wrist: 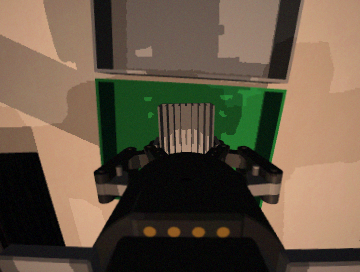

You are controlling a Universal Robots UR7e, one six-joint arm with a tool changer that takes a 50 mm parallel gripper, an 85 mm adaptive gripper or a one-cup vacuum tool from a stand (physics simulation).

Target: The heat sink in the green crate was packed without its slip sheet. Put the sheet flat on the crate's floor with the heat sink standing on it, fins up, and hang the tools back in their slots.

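Frame: origin at the arm's base, x up, y ahead, z left, level; centimetres.
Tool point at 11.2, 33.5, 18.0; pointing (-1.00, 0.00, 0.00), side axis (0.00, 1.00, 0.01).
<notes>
Offsets run from my tool point to a thing's top centre, as dx, dy, dz. "spot": to the spot under its first point.
The heat sink @[-15.9, +0.0, +0.1] [186, 122] is grey, with its long parallel fins facing up toward the camera. It stands inside the green crate @[spot: -18.9, -6.1, +6.6] [135, 90], near the middle. My gripper [186, 145] reaches down into the crate and is shut on the heat sink, with one finger against each side. The gripper's dark body hides the near end of the heat sink and much of the crate's near side. The crate's floor under the heat sink is hidden. The slip sheet and the tool slots do not show in this view.
A grey crate @[spot: -16.1, +0.5, +7.9] [191, 77] stands right beyond the green crate, its near wall close to the green rim. A black flat object [27, 200] lies to the left. Dark-edged grey pieces [45, 251] [325, 255] show at both bottom corners.
</notes>
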